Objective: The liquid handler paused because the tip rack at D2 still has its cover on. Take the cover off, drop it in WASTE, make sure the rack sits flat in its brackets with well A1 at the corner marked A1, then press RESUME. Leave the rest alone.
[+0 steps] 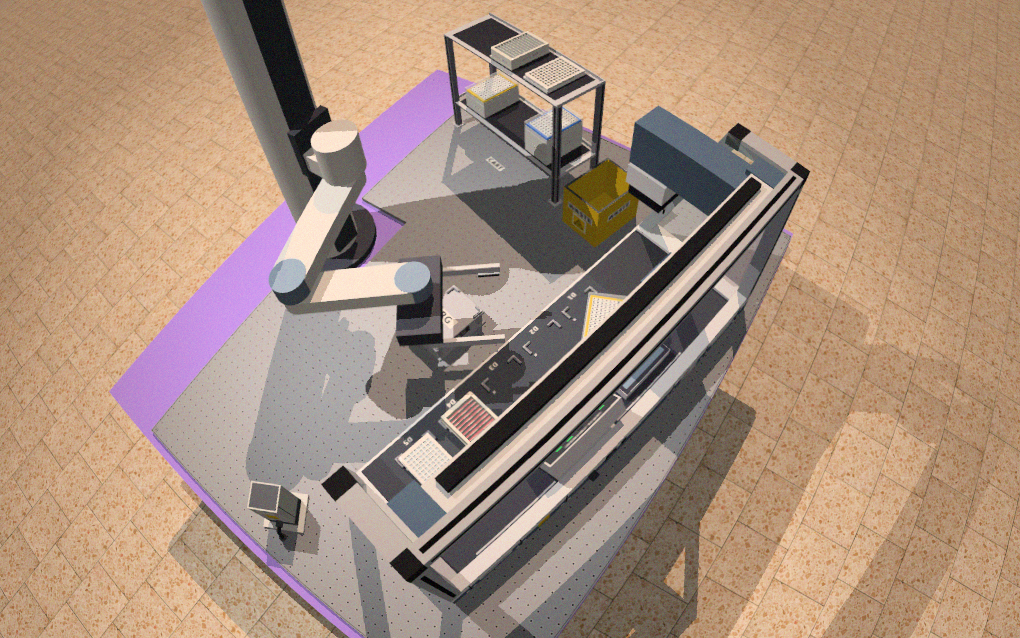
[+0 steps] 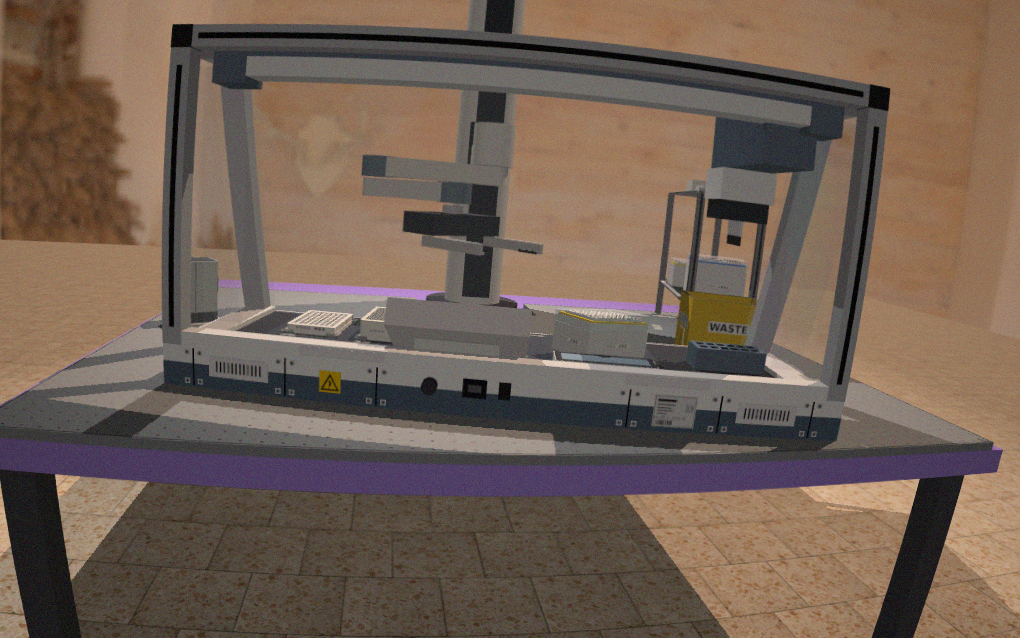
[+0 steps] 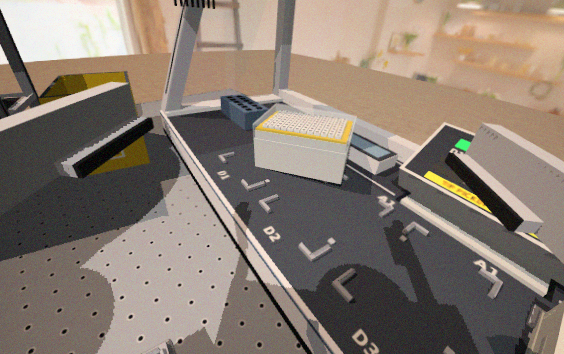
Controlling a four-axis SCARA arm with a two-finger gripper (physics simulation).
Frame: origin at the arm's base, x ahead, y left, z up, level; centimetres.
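Seen in the pictures: gripper, fingertip midpoint: (image 1: pixel 502 301) (image 2: pixel 512 249) (image 3: pixel 300 121).
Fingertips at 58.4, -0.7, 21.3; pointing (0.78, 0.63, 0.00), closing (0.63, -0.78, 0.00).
Offsets run from my fingertips to a thing's top centre, as dx, dy, dz. "spot": to the spot under its first point.
The tip rack (image 1: pixel 601 312) (image 2: pixel 605 334) (image 3: pixel 300 157), pale with a yellow rim, stands on the deck (image 1: pixel 628 252) (image 3: pixel 195 131) behind the D1 label, askew to the D1 corner brackets @(spot: +8.0, +12.2, -14.3) (image 3: pixel 255 184). A clear cover @(spot: +15.3, +18.3, -7.7) (image 3: pixel 267 111) seems to be over its tips. The D2 brackets @(spot: +6.0, +1.0, -14.8) (image 1: pixel 530 347) (image 3: pixel 317 250) hold nothing. My gripper (image 1: pixel 500 303) (image 2: pixel 510 249) (image 3: pixel 300 121) is open and empty, raised beside the deck near D2 and D3. The yellow WASTE bin @(-1.9, +44.9, -6.5) (image 1: pixel 599 218) (image 2: pixel 718 317) (image 3: pixel 95 80) stands beyond the deck's D1 end. A small button box (image 1: pixel 264 498) (image 2: pixel 204 289) stands past the D5 end; its label is unreadable.
A grey RG stand (image 1: pixel 458 306) is under my gripper. A red-striped plate @(+7.8, -20.9, -11.7) (image 1: pixel 470 418) and a white plate @(+5.6, -33.0, -13.4) (image 1: pixel 426 457) sit at D4 and D5. A console (image 2: pixel 458 327) (image 3: pixel 450 192), a blue block (image 2: pixel 725 357) (image 3: pixel 245 111), the pipetting head (image 1: pixel 688 150) (image 2: pixel 763 142) and a cart @(spot: -13.9, +42.5, -0.9) (image 1: pixel 557 154) are nearby.
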